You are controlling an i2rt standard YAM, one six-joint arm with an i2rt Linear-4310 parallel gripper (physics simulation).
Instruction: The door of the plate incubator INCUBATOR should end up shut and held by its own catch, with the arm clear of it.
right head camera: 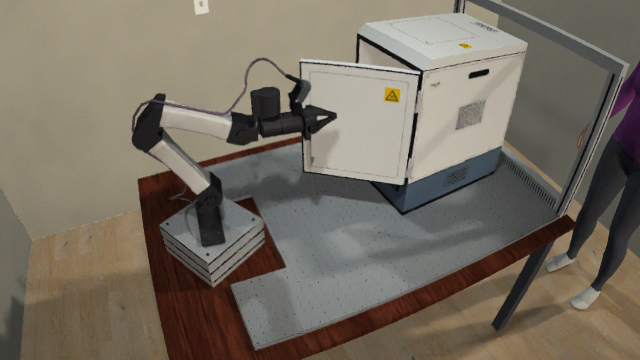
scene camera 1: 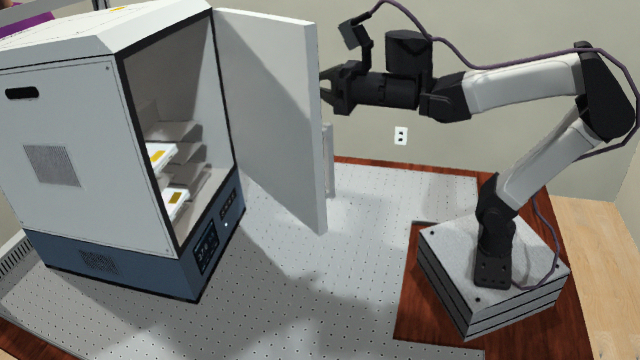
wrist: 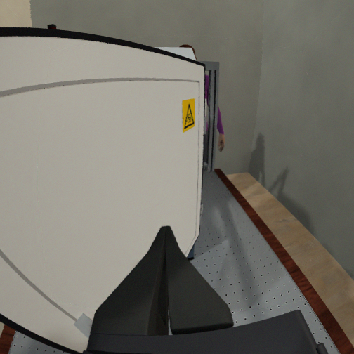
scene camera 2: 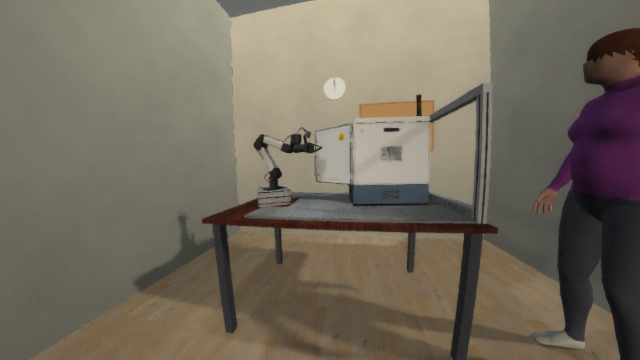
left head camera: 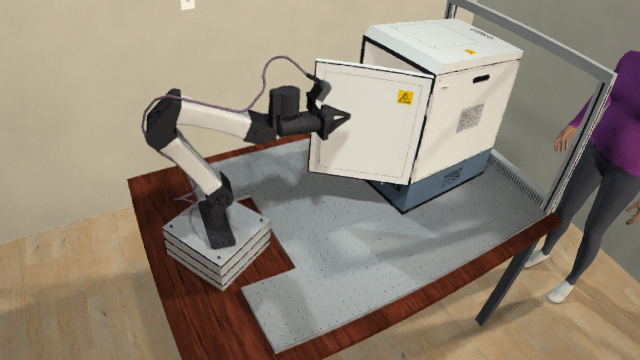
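Note:
The white incubator (left head camera: 462, 110) (right head camera: 465, 110) (scene camera 1: 75, 150) (scene camera 2: 391, 160) with a blue base stands on the grey perforated plate. Its door (left head camera: 372, 135) (right head camera: 360, 145) (scene camera 1: 270, 100) (scene camera 2: 334, 160) (wrist: 115, 165) stands part open, swung out toward the arm; shelves with white plates show inside in scene camera 1. The door's handle (scene camera 1: 328, 160) is on its outer face near the free edge. My gripper (left head camera: 348, 116) (right head camera: 335, 116) (scene camera 1: 321, 90) (scene camera 2: 320, 147) (wrist: 166, 231) is shut and empty, its tips at the outer face of the door, above the handle. Whether the tips touch the door I cannot tell.
The arm's stacked base (left head camera: 217, 245) (scene camera 1: 492, 280) stands on the wooden table (left head camera: 165, 300) (scene camera 2: 350, 226). A grey metal frame (left head camera: 580, 145) (right head camera: 592, 145) (scene camera 2: 482, 155) rises beyond the incubator. A person in purple (left head camera: 625, 115) (scene camera 2: 602, 145) stands past it.

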